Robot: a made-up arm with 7 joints. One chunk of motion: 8 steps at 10 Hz.
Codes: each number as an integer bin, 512 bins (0 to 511) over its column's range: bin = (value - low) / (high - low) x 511, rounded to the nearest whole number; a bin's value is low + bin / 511 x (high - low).
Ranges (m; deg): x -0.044..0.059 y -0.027..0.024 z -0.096..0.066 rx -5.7..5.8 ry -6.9..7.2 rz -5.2..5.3
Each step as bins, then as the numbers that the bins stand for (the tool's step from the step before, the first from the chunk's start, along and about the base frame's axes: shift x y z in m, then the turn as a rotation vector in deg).
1 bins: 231 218 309 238 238 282
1 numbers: 0.00256 -0.00524 0.00196 -0.344 -0.333 0.595
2 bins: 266 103 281 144 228 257
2 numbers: 0.00962 -0.01672 -0.00692 -2.459 -0.609 0.081
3 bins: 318 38 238 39 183 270
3 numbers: 0.02010 -0.02321 -0.02055 -4.822 -1.850 0.348
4 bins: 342 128 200 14 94 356
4 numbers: 0.02494 -0.01423 -0.03259 -5.385 -4.306 2.115
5 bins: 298 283 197 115 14 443
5 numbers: 0.01607 0.00124 -0.03355 -3.112 -6.514 3.903
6 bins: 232 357 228 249 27 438
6 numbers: 0.00276 0.00863 -0.02372 -0.096 -6.155 3.800
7 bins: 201 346 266 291 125 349
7 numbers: -0.00349 0.00753 -0.01167 0.849 -3.451 1.971
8 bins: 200 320 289 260 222 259
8 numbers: -0.00369 0.00494 -0.00438 0.151 -0.774 0.122
